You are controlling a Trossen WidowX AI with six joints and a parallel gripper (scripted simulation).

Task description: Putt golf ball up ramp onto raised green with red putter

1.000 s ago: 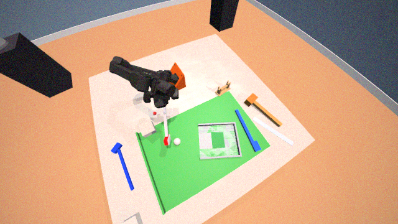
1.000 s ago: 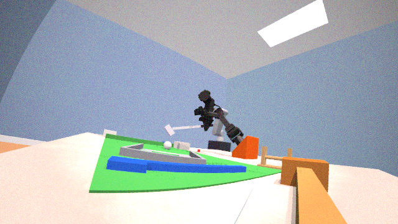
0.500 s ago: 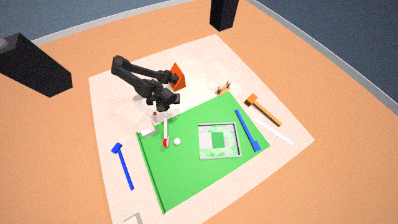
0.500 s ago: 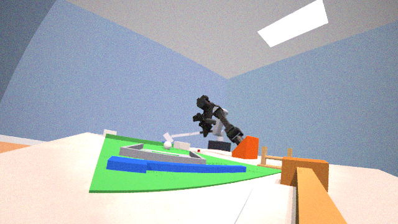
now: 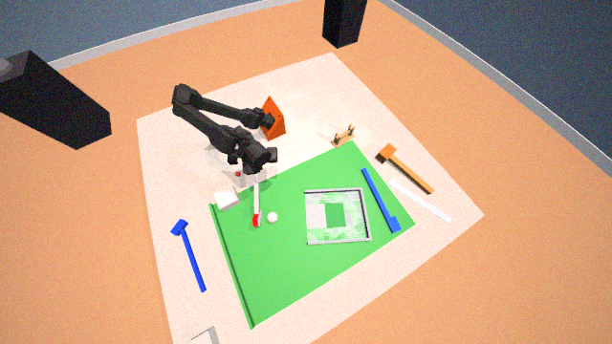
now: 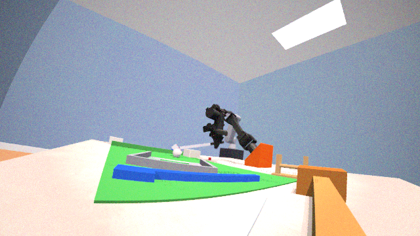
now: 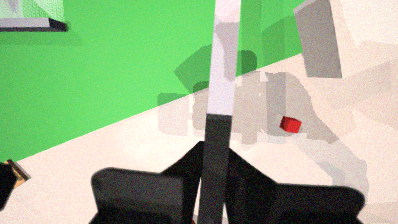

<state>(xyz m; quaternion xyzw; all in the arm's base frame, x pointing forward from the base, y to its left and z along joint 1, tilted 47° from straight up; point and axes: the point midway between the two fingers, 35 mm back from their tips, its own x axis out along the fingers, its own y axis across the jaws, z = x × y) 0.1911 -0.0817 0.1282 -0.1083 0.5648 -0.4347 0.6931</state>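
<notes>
Right now my gripper tip is 50 mm past the small red cube, 100 mm to the left of it and 70 mm above it. Also, from my gripper tip: red putter (90 mm ahead, 50 mm to the right); green mat (290 mm ahead, 90 mm to the left, 70 mm below); white golf ball (210 mm ahead, 50 mm to the right, 50 mm below).
</notes>
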